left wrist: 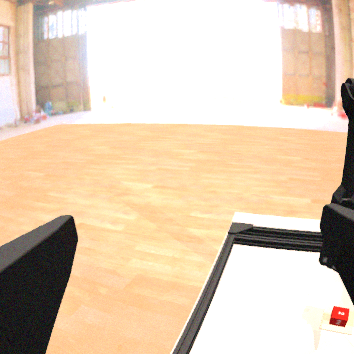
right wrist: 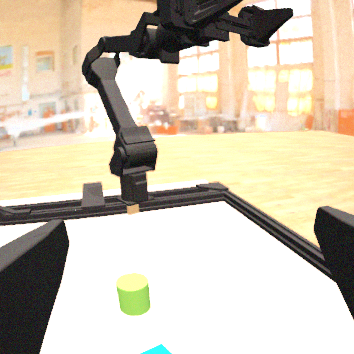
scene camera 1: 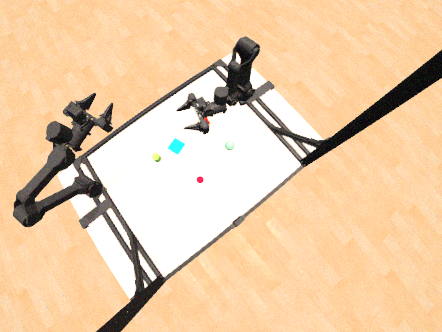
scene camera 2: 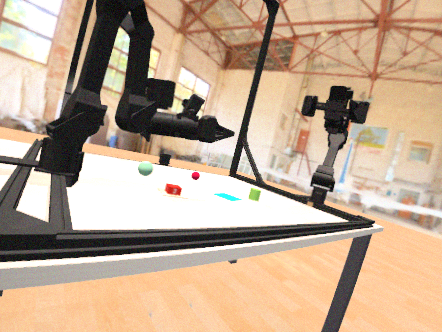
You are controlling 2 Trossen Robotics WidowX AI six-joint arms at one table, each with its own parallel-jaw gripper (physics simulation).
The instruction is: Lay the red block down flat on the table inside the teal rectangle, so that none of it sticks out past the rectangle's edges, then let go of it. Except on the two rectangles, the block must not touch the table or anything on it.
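Places are measured from the left arm's base along level axes (x right, y ahead, z up), in millimetres.
Pixels of known places: left gripper, fingertip midpoint: point(left wrist: 202, 223) point(right wrist: 272, 1) point(scene camera 1: 104, 97) point(scene camera 2: 332, 98); right gripper, fingertip midpoint: point(right wrist: 194, 227) point(scene camera 1: 179, 119) point(scene camera 2: 226, 133); left arm's base at its link origin: point(right wrist: 134, 198) point(scene camera 1: 97, 190) point(scene camera 2: 316, 203); right arm's base at its link origin: point(scene camera 1: 243, 97) point(scene camera 2: 58, 171).
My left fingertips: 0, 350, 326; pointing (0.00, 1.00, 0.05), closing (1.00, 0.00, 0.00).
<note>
Ahead of a thing's pixels: the offset from my left fingertips to its top centre, as dx, dy, dz. "pt": to the spot under its first point.
The red block {+274, +228, -326} point(scene camera 1: 206, 120) point(scene camera 2: 173, 189) point(left wrist: 339, 316) lies on a pale cream rectangle {pt +243, +213, -343} point(left wrist: 326, 328), with numbers on its faces; in scene camera 1 the right gripper partly covers it. The teal rectangle {pt +215, +43, -343} point(scene camera 1: 176, 146) point(scene camera 2: 228, 197) point(right wrist: 160, 350) lies bare on the table, between the block and a green cylinder. My right gripper point(scene camera 1: 182, 118) point(scene camera 2: 231, 133) point(right wrist: 194, 227) is open and empty, above the table, its fingers pointing level past the block. My left gripper point(scene camera 1: 102, 99) point(scene camera 2: 335, 109) point(left wrist: 202, 223) is open and empty, raised high near the table's corner, far from the block.
The green cylinder {+168, -58, -309} point(scene camera 1: 156, 157) point(scene camera 2: 254, 194) point(right wrist: 133, 295) stands close to the teal rectangle. A mint ball {+446, +175, -299} point(scene camera 1: 229, 145) point(scene camera 2: 145, 168) and a crimson ball {+410, -41, -313} point(scene camera 1: 200, 179) point(scene camera 2: 195, 175) lie on the table. A black frame point(scene camera 1: 150, 107) runs around the table's edges, with tall posts.
</note>
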